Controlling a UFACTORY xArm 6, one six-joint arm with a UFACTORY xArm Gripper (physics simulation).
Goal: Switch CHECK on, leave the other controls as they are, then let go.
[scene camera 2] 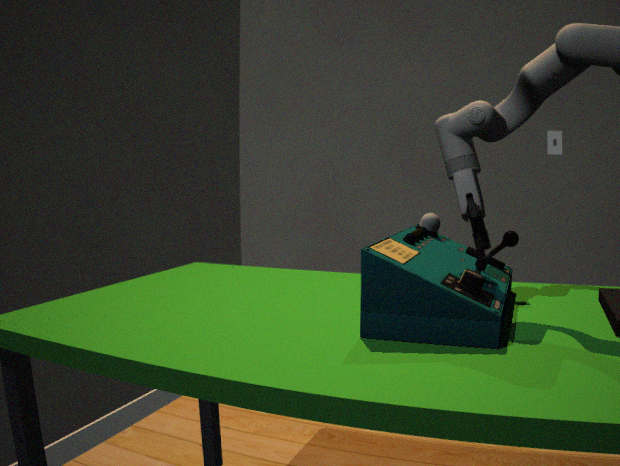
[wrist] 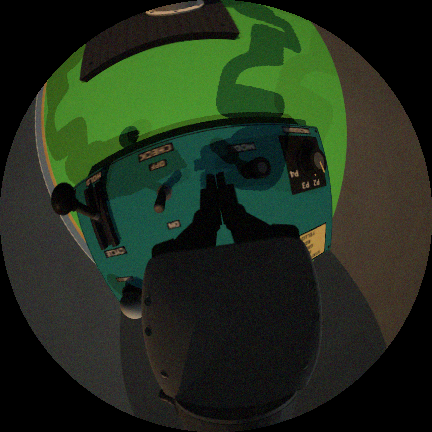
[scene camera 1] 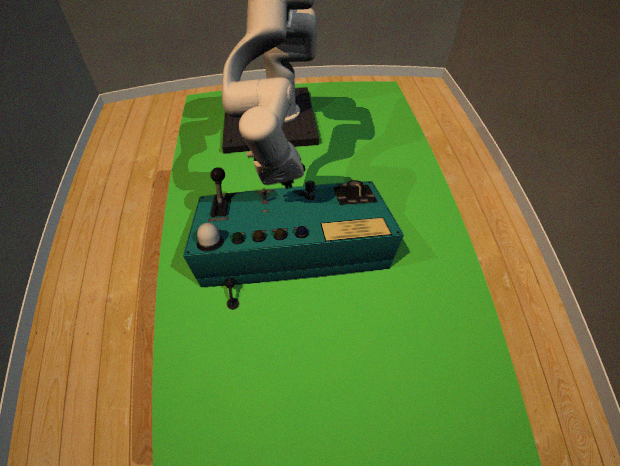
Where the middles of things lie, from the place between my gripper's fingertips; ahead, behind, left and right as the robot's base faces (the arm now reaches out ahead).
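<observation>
Relative to the rotary selector (wrist: 311, 161), my hand is 180 mm to the right of it, 10 mm short of it and 40 mm above it. Cycle lever (wrist: 63, 200), counted from my hand: 190 mm to the right of it, 30 mm behind it, 10 mm below it.
</observation>
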